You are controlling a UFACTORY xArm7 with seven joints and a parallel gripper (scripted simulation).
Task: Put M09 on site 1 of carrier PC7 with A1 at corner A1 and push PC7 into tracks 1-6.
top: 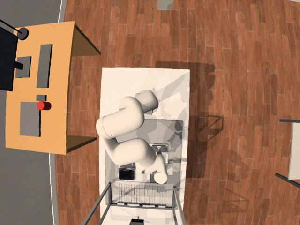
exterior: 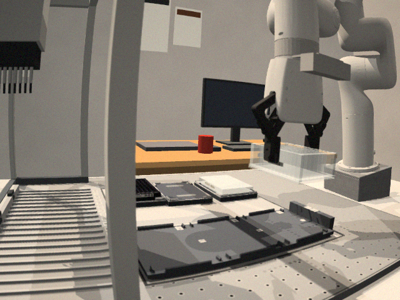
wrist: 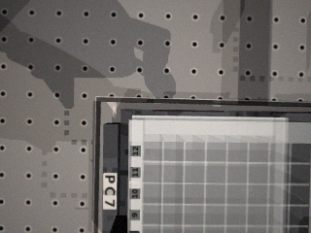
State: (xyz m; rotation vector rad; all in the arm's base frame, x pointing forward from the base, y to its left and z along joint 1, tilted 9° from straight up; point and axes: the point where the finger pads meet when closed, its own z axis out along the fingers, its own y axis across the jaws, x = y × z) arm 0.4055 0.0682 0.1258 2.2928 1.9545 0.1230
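My gripper is now 120 mm above the dark plate carrier PC7, 100 mm short of it and 20 mm to the left of it. Round my hand: clear deep-well block M09: 10 mm below; then nest S2: 270 mm to the right, 130 mm below, 40 mm ahead; then black plate: 300 mm to the right, 150 mm ahead, 110 mm below.
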